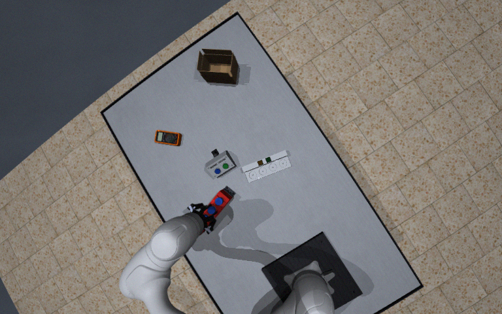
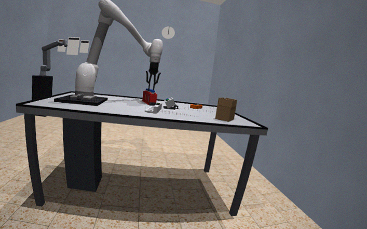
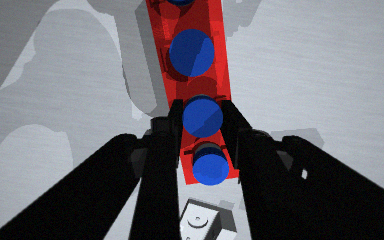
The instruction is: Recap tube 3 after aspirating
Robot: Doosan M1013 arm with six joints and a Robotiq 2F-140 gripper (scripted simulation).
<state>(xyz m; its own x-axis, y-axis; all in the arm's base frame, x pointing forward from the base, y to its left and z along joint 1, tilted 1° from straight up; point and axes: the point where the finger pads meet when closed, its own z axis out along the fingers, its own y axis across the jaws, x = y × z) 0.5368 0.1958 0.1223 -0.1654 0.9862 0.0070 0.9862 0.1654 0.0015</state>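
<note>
The blue cap lies 3 cm below my hand. The rest, counted from my hand: key housing 16 cm ahead, 12 cm to the right, 9 cm below; green ready key 14 cm to the right, 14 cm ahead, 8 cm below; blue cycle key 14 cm ahead, 10 cm to the right, 8 cm below.
</note>
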